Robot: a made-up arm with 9 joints.
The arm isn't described. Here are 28 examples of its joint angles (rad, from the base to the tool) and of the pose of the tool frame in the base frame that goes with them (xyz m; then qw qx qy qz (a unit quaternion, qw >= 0)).
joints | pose
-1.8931 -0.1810 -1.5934 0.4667 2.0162 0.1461 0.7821 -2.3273 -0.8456 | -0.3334 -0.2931 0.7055 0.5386 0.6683 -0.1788 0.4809
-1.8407 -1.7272 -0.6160 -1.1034 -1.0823 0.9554 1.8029 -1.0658 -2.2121 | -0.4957 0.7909 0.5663 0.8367 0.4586 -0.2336 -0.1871
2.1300 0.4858 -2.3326 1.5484 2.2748 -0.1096 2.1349 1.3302 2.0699 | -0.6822 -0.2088 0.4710 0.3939 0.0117 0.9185 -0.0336
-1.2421 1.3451 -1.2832 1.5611 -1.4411 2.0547 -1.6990 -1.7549 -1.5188 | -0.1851 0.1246 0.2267 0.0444 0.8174 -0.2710 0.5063
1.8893 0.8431 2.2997 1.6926 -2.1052 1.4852 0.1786 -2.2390 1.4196 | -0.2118 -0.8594 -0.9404 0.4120 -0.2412 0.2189 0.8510
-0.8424 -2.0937 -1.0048 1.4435 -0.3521 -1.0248 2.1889 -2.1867 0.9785 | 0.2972 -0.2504 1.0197 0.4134 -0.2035 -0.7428 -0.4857
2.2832 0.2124 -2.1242 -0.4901 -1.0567 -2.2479 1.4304 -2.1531 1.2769 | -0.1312 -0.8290 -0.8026 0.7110 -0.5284 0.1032 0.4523
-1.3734 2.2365 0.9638 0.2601 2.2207 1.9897 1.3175 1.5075 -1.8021 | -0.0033 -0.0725 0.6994 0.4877 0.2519 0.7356 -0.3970
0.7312 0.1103 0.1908 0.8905 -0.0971 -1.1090 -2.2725 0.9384 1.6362 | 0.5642 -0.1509 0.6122 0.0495 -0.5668 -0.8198 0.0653
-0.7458 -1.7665 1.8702 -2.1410 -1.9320 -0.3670 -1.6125 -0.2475 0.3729 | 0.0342 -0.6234 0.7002 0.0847 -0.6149 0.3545 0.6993
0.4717 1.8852 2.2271 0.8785 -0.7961 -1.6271 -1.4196 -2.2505 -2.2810 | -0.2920 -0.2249 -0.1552 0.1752 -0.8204 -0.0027 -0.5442
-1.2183 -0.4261 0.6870 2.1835 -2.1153 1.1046 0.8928 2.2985 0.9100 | -1.0753 -0.0084 0.7921 0.4230 0.3884 0.7963 0.1902
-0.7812 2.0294 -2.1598 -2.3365 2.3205 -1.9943 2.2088 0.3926 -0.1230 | 0.0420 0.0443 0.1054 0.2776 0.4664 -0.1143 -0.8321
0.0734 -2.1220 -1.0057 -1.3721 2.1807 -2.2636 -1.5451 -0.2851 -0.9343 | -0.1491 -0.0720 0.6735 0.1395 -0.6159 -0.1350 -0.7635
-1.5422 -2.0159 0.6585 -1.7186 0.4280 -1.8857 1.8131 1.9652 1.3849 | -0.3341 -0.6136 0.2833 0.1003 -0.1072 0.5861 0.7969
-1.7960 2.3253 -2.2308 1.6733 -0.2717 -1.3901 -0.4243 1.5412 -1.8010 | -0.1189 -0.1968 0.4270 0.2231 0.9204 0.1582 0.2792
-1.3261 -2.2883 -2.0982 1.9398 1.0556 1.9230 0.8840 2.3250 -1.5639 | -0.5569 0.0001 0.6052 0.6875 0.0059 -0.5084 -0.5185
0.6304 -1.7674 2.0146 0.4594 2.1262 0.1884 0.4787 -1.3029 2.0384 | 0.0274 0.6811 0.7386 0.3545 0.6442 -0.5878 0.3374
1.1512 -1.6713 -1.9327 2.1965 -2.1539 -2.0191 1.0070 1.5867 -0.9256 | 0.3829 -0.3593 -0.0066 0.1940 0.5364 -0.1121 -0.8137
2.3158 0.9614 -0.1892 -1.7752 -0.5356 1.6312 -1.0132 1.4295 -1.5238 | -0.6983 -0.1560 -0.1797 0.0354 0.5936 -0.7625 0.2549
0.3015 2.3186 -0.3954 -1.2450 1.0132 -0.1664 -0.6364 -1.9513 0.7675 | 0.2207 0.4820 -0.4634 0.5227 -0.1941 -0.2695 0.7852
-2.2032 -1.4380 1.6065 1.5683 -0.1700 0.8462 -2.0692 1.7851 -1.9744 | -0.3772 0.5481 0.2075 0.8582 0.4384 -0.2081 -0.1676
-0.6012 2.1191 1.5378 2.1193 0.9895 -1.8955 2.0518 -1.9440 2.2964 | 0.6540 0.8211 0.0459 0.9365 0.1788 -0.2826 -0.1056
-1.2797 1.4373 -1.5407 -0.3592 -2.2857 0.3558 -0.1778 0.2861 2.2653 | -0.7528 0.3115 0.2834 0.3700 0.7366 -0.2592 0.5033
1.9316 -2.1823 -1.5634 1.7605 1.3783 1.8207 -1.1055 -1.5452 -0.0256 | 0.4867 -0.2777 0.3402 0.2313 0.6063 -0.7603 0.0311
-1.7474 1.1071 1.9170 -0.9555 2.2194 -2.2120 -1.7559 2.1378 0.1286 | 0.5709 0.1606 0.7186 0.6509 0.6514 0.2304 -0.3145
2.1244 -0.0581 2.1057 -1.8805 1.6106 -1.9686 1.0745 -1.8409 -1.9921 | -0.4599 -0.4931 -0.6084 0.6093 -0.7812 0.1206 -0.0621
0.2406 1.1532 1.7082 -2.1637 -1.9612 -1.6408 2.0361 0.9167 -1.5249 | 0.3492 -0.1776 0.2048 0.1328 0.1132 0.9644 -0.1986
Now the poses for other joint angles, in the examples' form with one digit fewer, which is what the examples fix.
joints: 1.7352 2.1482 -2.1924 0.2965 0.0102 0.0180 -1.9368 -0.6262 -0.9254
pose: 0.252 -0.224 -0.096 0.702 -0.615 -0.238 -0.268
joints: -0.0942 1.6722 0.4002 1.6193 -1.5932 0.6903 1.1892 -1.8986 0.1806
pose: -0.312 -0.897 0.217 0.209 -0.660 0.137 -0.709
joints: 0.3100 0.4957 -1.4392 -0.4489 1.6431 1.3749 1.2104 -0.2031 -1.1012
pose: 0.012 -0.077 0.713 0.329 -0.190 0.647 0.662
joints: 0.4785 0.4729 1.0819 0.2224 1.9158 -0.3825 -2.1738 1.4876 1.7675
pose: 0.085 0.217 -0.102 0.614 0.200 -0.460 0.610
